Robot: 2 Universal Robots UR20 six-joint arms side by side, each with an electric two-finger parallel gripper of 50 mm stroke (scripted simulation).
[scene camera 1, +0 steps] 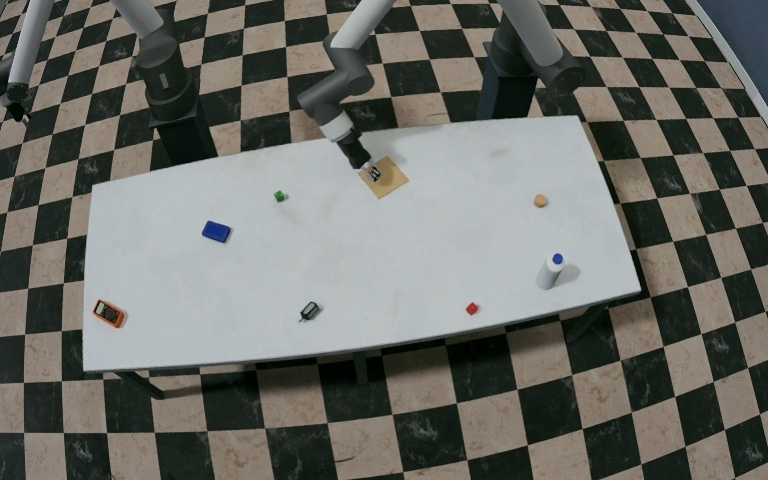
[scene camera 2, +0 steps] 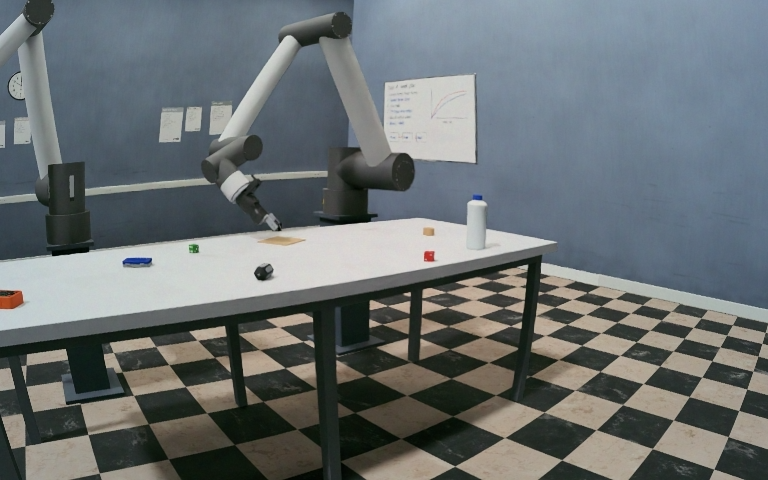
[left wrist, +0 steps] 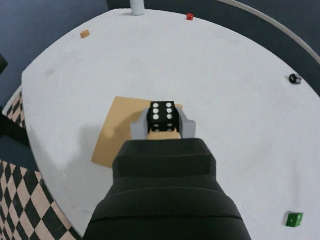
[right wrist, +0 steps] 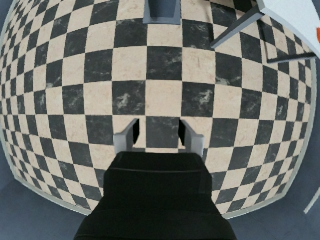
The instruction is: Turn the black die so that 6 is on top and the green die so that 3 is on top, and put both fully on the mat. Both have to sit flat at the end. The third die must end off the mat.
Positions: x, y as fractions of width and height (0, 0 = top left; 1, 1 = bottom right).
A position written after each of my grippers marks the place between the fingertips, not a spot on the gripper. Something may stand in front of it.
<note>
In view: my left gripper (left wrist: 0.51, 0.48), my right gripper (right wrist: 0.50, 0.53), a tan mat (scene camera 1: 0.51, 0.37), a black die (left wrist: 0.51, 0.47) and a white bottle (scene camera 2: 0.62, 0.44).
The tan mat is seen too in the left wrist view (left wrist: 0.36, 0.54). The right wrist view misses the tan mat: it is out of frame. The right wrist view misses the black die: it is out of frame.
</note>
